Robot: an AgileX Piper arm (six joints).
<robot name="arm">
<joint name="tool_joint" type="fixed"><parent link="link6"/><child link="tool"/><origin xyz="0 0 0" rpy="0 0 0"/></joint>
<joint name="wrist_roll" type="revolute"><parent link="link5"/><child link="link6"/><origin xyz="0 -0.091 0" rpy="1.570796 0 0"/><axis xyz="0 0 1"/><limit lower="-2.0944" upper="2.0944"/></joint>
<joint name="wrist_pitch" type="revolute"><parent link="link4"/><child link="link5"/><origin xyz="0 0 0" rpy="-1.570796 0 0"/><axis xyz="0 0 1"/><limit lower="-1.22" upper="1.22"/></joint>
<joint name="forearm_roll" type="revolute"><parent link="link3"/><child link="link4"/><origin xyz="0.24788 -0.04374 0" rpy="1.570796 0 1.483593"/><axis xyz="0 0 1"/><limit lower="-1.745" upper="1.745"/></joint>
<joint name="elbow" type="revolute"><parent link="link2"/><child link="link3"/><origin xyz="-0.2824 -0.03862 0" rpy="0 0 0"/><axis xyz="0 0 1"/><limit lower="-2.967" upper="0"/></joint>
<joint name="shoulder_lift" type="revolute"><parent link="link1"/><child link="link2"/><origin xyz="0 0 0" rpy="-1.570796 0 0"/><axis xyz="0 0 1"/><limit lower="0" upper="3.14"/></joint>
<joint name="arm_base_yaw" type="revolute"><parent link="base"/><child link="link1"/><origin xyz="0 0 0.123" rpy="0 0 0"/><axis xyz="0 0 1"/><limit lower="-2.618" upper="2.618"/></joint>
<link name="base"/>
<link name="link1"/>
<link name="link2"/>
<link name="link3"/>
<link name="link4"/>
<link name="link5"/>
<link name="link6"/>
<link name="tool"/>
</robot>
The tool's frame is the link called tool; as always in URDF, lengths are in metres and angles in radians.
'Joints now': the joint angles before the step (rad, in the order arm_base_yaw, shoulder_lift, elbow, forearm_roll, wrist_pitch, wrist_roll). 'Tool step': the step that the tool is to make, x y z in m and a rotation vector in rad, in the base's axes. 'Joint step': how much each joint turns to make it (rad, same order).
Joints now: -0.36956, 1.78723, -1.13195, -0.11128, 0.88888, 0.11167
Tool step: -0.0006, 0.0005, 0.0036, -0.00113, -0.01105, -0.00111
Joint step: -0.00001, -0.01100, 0.00011, 0.00360, 0.00011, -0.00084
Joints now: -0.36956, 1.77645, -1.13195, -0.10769, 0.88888, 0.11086
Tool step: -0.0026, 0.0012, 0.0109, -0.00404, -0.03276, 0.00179
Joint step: -0.00181, -0.03461, 0.00190, 0.01100, -0.00004, -0.00938
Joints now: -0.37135, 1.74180, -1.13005, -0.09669, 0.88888, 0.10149
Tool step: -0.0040, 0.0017, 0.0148, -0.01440, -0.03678, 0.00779
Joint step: 0.00004, -0.04584, 0.00027, 0.00211, 0.00540, -0.00939
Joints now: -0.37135, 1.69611, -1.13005, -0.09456, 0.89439, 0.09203
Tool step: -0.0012, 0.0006, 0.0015, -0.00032, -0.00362, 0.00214
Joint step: -0.00002, -0.00738, 0.00348, 0.00185, 0.00018, -0.00309
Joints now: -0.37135, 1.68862, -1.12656, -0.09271, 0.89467, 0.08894
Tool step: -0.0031, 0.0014, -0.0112, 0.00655, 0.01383, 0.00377
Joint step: 0.00005, 0.00873, 0.03584, 0.00005, -0.02953, -0.00137
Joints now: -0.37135, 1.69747, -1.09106, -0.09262, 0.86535, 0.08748
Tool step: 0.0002, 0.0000, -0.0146, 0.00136, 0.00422, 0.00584
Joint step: -0.00001, 0.02475, 0.03117, -0.00328, -0.05172, 0.00002
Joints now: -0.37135, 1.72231, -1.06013, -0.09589, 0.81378, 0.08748
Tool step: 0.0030, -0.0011, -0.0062, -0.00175, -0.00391, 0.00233
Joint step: 0.00014, 0.01953, 0.00147, -0.00211, -0.02532, 0.00104
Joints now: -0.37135, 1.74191, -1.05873, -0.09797, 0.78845, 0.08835
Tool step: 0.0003, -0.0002, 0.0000, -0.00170, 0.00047, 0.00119
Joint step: 0.00019, 0.00105, -0.00140, -0.00215, 0.00018, 0.00020
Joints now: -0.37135, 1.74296, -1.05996, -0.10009, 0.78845, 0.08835
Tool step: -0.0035, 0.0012, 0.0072, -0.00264, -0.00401, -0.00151
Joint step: -0.00012, -0.02507, 0.00232, 0.00002, 0.01813, -0.00014
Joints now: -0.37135, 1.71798, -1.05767, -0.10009, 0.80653, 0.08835
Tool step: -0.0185, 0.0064, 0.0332, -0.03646, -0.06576, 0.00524
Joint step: 0.00013, -0.13318, 0.03051, -0.00914, 0.02807, -0.00319
